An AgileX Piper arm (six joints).
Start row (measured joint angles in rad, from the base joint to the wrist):
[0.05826, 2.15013, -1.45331, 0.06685, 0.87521, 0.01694]
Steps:
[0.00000, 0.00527, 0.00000, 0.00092, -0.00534, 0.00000]
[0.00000, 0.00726, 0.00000, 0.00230, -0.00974, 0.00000]
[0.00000, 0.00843, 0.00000, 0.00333, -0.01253, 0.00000]
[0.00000, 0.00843, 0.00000, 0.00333, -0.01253, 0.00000]
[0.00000, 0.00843, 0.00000, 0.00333, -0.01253, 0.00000]
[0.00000, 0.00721, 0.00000, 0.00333, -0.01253, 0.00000]
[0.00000, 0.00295, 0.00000, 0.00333, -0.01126, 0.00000]
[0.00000, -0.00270, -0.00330, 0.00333, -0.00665, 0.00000]
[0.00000, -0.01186, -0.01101, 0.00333, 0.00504, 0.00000]
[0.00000, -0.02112, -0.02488, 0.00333, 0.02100, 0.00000]
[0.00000, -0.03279, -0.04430, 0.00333, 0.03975, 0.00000]
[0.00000, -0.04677, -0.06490, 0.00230, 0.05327, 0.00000]
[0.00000, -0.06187, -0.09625, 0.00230, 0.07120, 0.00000]
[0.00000, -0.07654, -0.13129, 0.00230, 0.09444, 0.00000]
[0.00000, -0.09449, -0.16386, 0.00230, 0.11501, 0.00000]
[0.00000, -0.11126, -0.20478, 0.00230, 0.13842, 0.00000]
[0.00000, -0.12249, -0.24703, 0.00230, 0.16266, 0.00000]
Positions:
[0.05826, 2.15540, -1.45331, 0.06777, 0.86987, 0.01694]
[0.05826, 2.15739, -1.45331, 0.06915, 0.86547, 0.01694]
[0.05826, 2.15856, -1.45331, 0.07018, 0.86268, 0.01694]
[0.05826, 2.15856, -1.45331, 0.07018, 0.86268, 0.01694]
[0.05826, 2.15856, -1.45331, 0.07018, 0.86268, 0.01694]
[0.05826, 2.15734, -1.45331, 0.07018, 0.86268, 0.01694]
[0.05826, 2.15308, -1.45331, 0.07018, 0.86395, 0.01694]
[0.05826, 2.14743, -1.45661, 0.07018, 0.86856, 0.01694]
[0.05826, 2.13827, -1.46432, 0.07018, 0.88025, 0.01694]
[0.05826, 2.12901, -1.47819, 0.07018, 0.89621, 0.01694]
[0.05826, 2.11734, -1.49761, 0.07018, 0.91496, 0.01694]
[0.05826, 2.10336, -1.51821, 0.06915, 0.92848, 0.01694]
[0.05826, 2.08826, -1.54956, 0.06915, 0.94641, 0.01694]
[0.05826, 2.07359, -1.58460, 0.06915, 0.96965, 0.01694]
[0.05826, 2.05564, -1.61717, 0.06915, 0.99022, 0.01694]
[0.05826, 2.03887, -1.65809, 0.06915, 1.01363, 0.01694]
[0.05826, 2.02764, -1.70034, 0.06915, 1.03787, 0.01694]

